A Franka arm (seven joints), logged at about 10 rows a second.
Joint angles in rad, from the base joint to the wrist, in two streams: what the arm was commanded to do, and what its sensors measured. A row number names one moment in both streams.
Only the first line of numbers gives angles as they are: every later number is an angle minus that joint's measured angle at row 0.
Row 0, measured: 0.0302, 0.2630, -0.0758, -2.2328, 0.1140, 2.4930, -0.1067
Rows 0 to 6, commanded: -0.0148, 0.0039, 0.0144, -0.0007, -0.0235, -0.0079, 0.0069; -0.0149, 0.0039, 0.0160, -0.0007, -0.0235, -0.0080, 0.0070; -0.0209, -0.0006, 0.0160, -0.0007, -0.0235, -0.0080, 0.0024; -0.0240, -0.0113, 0.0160, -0.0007, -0.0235, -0.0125, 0.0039; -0.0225, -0.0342, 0.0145, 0.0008, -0.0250, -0.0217, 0.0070; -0.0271, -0.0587, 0.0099, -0.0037, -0.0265, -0.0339, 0.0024; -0.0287, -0.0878, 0.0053, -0.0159, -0.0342, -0.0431, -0.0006
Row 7, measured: -0.0083, -0.0211, 0.0002, 0.0074, -0.0066, -0.0111, 0.0001
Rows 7 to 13, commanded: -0.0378, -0.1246, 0.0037, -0.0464, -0.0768, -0.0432, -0.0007; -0.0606, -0.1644, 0.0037, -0.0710, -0.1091, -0.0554, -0.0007; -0.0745, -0.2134, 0.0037, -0.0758, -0.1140, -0.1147, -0.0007; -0.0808, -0.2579, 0.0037, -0.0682, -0.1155, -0.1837, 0.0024; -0.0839, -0.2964, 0.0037, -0.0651, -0.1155, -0.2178, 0.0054; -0.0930, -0.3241, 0.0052, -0.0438, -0.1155, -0.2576, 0.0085; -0.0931, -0.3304, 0.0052, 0.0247, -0.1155, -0.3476, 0.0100
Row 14, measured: -0.0734, -0.2864, -0.0074, -0.0191, -0.0993, -0.2598, 0.0003
